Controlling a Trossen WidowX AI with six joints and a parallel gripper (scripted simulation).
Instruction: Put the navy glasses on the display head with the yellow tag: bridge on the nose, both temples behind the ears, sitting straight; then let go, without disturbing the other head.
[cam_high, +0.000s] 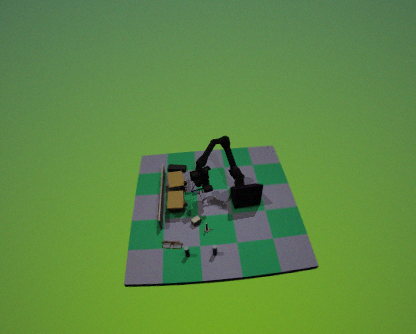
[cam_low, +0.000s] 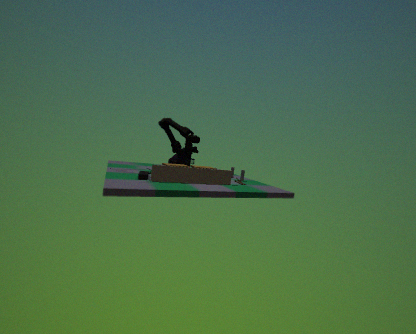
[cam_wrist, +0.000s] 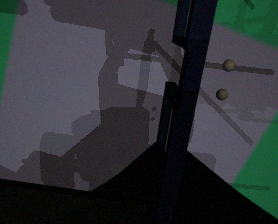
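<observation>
My gripper tip is 200 mm to the right of the small pale block, 110 mm short of it and 100 mm above it. From my gripper tip the other things lie so: long upright board: 340 mm ahead, 90 mm to the right, 70 mm below.
</observation>
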